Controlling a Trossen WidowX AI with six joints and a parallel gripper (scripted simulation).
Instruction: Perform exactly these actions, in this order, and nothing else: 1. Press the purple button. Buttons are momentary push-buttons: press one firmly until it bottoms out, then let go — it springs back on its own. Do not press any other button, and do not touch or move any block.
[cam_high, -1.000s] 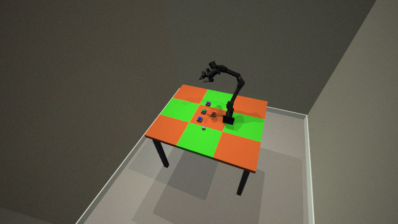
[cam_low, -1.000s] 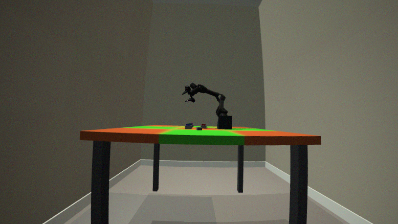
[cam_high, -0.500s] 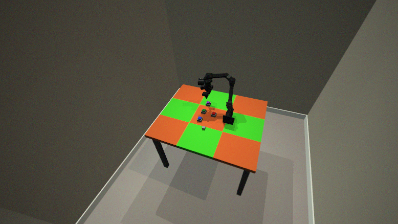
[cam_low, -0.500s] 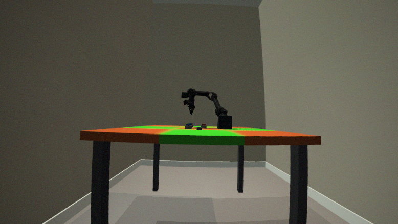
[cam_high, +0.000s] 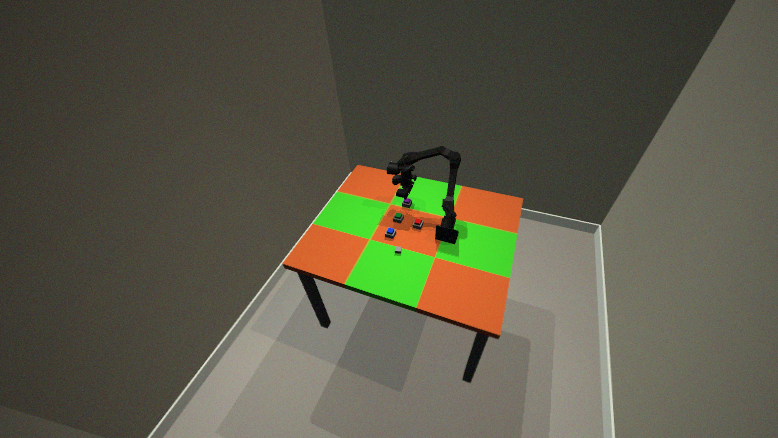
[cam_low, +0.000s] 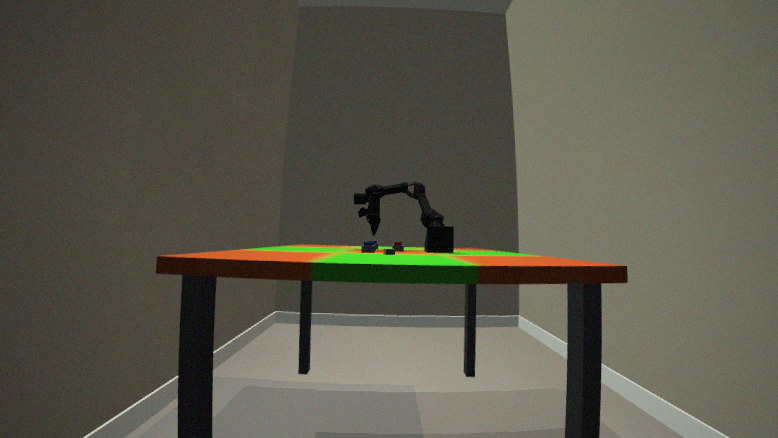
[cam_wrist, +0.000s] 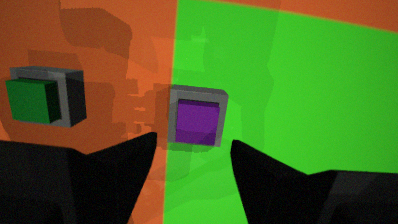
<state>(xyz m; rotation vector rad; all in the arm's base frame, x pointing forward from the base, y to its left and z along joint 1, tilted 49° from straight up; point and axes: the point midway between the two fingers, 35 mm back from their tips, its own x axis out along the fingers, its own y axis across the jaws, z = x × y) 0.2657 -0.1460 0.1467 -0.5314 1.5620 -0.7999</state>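
My gripper tip is now 30 mm above the purple button. The rest, counted from my gripper tip: red button: 100 mm behind, 150 mm to the left, 30 mm below; blue button: 30 mm ahead, 250 mm to the left, 30 mm below; green button: 20 mm ahead, 130 mm to the left, 30 mm below.
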